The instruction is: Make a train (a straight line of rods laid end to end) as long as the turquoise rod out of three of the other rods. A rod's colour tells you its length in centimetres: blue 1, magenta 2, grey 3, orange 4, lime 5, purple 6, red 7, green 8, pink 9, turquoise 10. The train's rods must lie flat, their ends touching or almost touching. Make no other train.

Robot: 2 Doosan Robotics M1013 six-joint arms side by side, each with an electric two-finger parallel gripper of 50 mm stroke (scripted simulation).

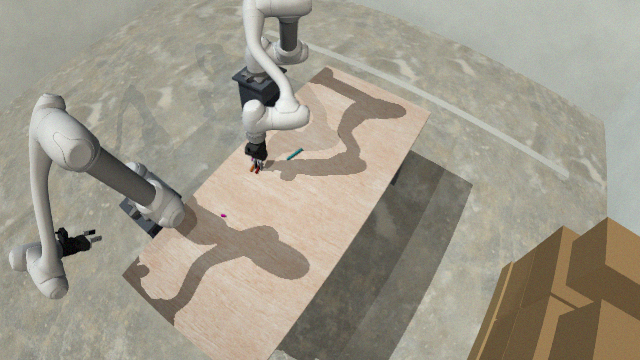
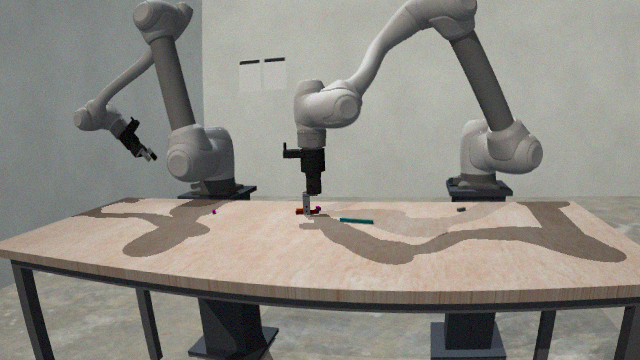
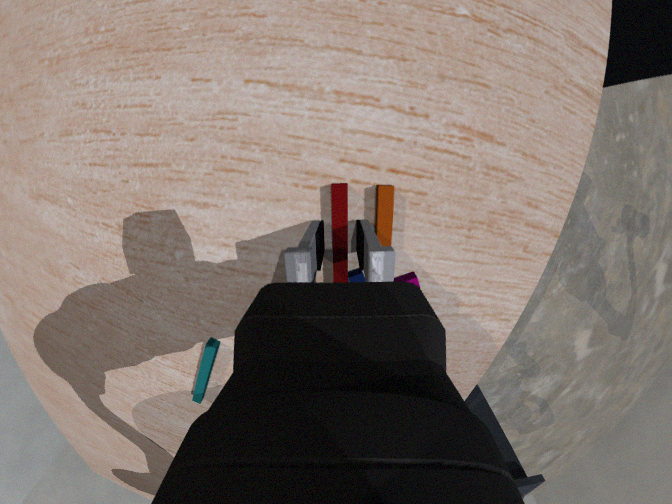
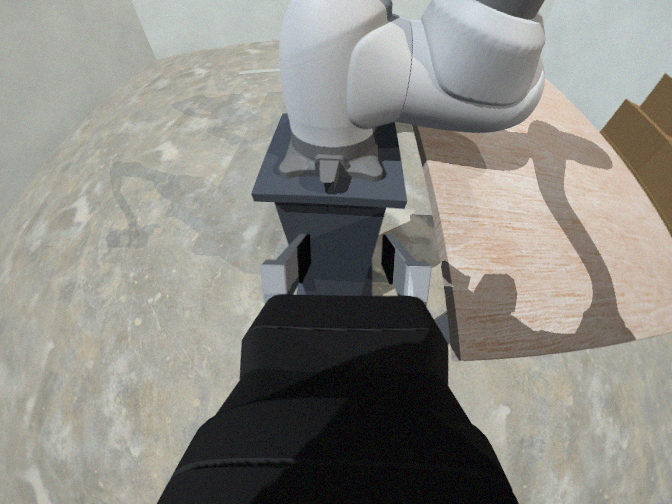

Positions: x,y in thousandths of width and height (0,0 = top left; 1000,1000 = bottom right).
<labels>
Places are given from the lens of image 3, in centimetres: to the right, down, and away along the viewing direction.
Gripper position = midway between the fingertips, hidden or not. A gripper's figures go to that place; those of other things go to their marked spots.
my left gripper (image 3: 507,467): 0, -1, 16
turquoise rod (image 3: 315,691): -11, 9, 19
red rod (image 3: 505,380): 0, -4, 15
orange rod (image 3: 572,384): 3, -4, 15
arm pedestal (image 3: 709,799): 44, 48, 62
The marked spots on the orange rod and the turquoise rod are 19 cm apart.
</labels>
